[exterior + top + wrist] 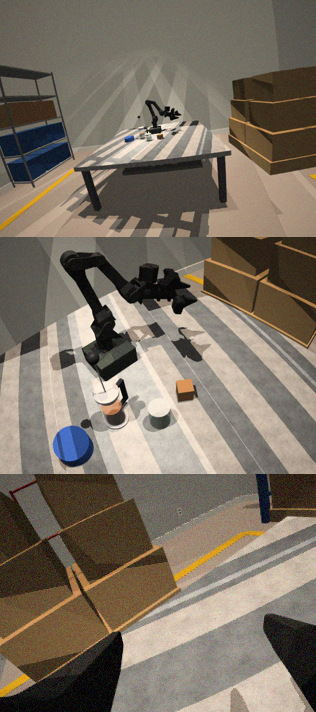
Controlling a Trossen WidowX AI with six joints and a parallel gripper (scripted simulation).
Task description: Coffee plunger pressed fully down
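The coffee press is 49 cm to the right of my gripper tip, 7 cm ahead of it and 5 cm below it. From my gripper tip the other things lie so: blue disc 67 cm to the right, 17 cm below, 6 cm ahead.
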